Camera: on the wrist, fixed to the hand. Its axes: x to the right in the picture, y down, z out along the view.
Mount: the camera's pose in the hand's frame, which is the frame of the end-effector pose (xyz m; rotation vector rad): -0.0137 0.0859 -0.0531 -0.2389 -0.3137 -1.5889
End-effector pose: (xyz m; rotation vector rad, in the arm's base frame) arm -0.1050 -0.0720 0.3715 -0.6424 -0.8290 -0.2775
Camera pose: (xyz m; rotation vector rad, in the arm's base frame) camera -0.0422 -0.0387 0.2985 -0.0986 -1.4947 -1.7586
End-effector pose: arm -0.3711 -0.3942 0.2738 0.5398 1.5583 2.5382
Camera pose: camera -0.3698 -0.4826 0.3245 -0.2904 0.8392 1.2391
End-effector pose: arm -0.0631 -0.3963 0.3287 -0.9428 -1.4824 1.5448
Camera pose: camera -0.0128 -0.3877 0.2405 0.4760 -1.8281 0.3007
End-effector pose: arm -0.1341 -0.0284 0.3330 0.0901 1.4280 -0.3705
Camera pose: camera -0.1597 0.0699 0.3248 -1.3060 0.9471 -1.4037
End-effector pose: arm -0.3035 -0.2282 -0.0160 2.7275 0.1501 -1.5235
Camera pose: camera -0.2578 -0.3116 0.0206 -1.3485 -1.9196 1.2437
